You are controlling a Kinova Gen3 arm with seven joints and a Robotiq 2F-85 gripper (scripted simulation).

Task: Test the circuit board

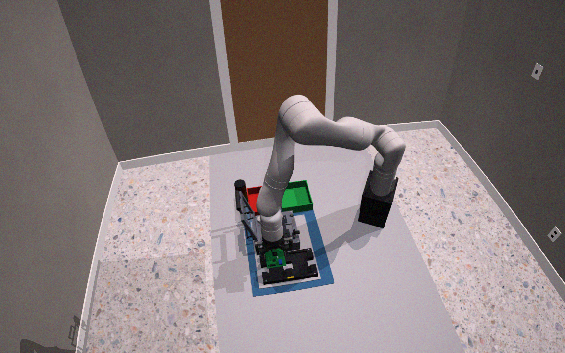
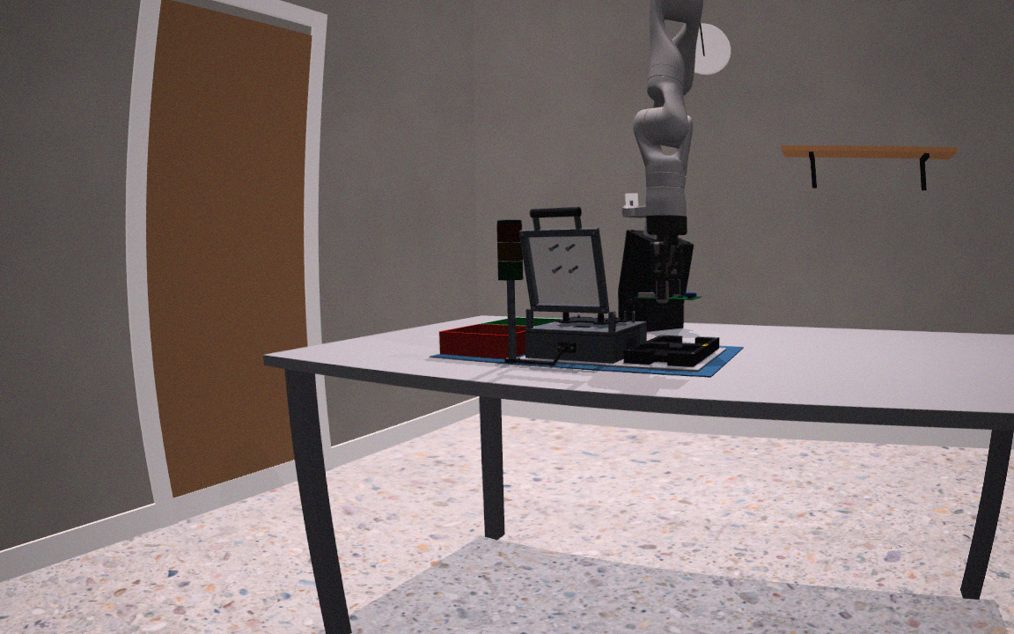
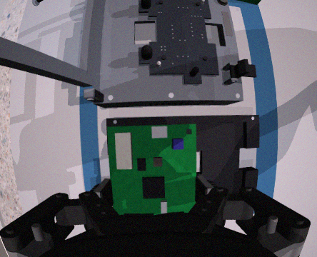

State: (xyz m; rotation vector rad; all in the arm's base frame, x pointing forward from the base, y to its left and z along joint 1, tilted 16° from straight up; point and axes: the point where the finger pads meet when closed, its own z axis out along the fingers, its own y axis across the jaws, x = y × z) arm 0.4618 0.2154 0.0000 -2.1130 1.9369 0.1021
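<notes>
My gripper is now right at the green circuit board. Also, from my hand: red bin 370 mm to the right, 110 mm below, 40 mm ahead; latch hook 120 mm to the right, 90 mm behind, 30 mm below; lid 160 mm to the right, 100 mm ahead, 60 mm above.
</notes>
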